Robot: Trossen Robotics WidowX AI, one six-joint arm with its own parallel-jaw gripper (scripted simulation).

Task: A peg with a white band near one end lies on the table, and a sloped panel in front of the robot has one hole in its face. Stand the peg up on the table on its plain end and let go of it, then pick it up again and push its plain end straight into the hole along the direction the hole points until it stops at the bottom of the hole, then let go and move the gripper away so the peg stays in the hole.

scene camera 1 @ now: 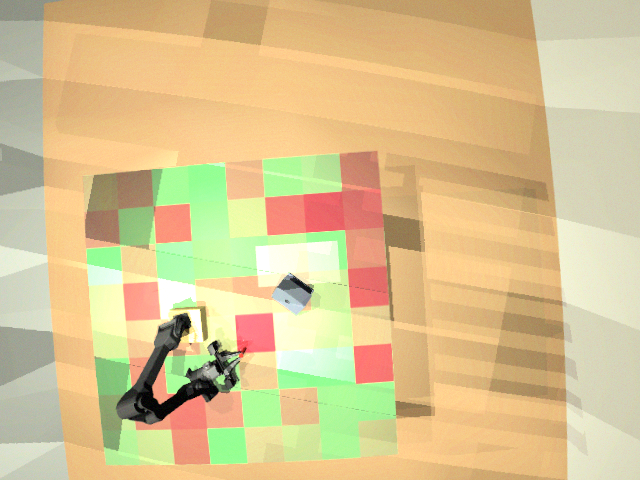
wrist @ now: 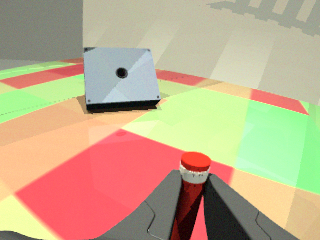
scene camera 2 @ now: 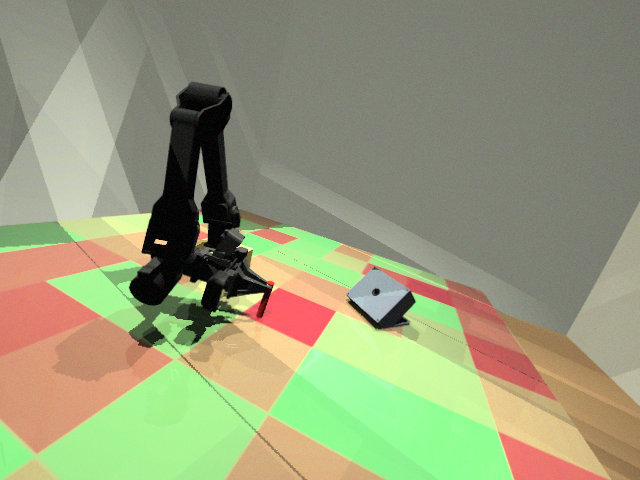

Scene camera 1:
my gripper: 241,354
grey sloped panel: 287,290
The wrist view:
my gripper: 191,179
grey sloped panel: 105,90
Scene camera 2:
my gripper: 269,288
grey sloped panel: 394,300
